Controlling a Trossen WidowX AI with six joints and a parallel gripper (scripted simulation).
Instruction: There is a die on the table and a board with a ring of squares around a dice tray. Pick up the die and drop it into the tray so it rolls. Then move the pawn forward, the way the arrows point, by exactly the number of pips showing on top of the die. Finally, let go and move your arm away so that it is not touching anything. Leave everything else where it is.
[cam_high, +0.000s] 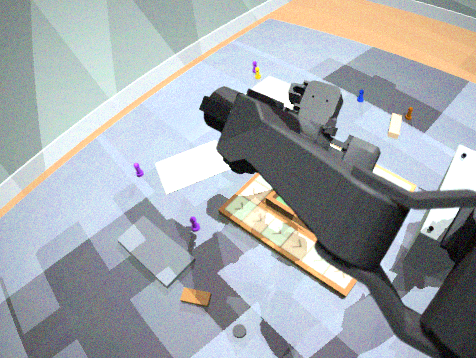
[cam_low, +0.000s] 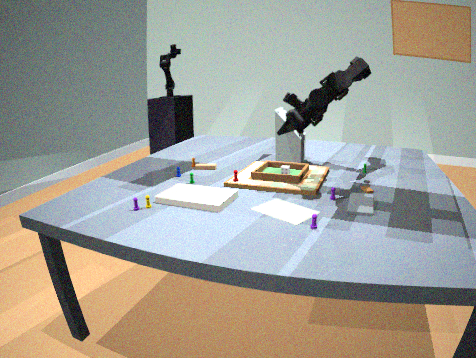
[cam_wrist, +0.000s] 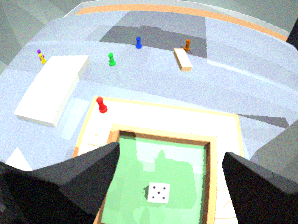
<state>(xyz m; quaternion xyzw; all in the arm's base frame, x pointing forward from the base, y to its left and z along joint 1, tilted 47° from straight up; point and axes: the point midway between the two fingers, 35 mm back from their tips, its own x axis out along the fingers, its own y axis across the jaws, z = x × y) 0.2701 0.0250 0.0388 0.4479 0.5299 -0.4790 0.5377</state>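
My gripper tip is now 12 cm short of the red pawn, 11 cm to the left of it and 12 cm above it. Round my gripper tip: white paper sheet (27 cm ahead, 10 cm to the left, 15 cm below); white die (2 cm to the left, 12 cm below); green dice tray (14 cm below).
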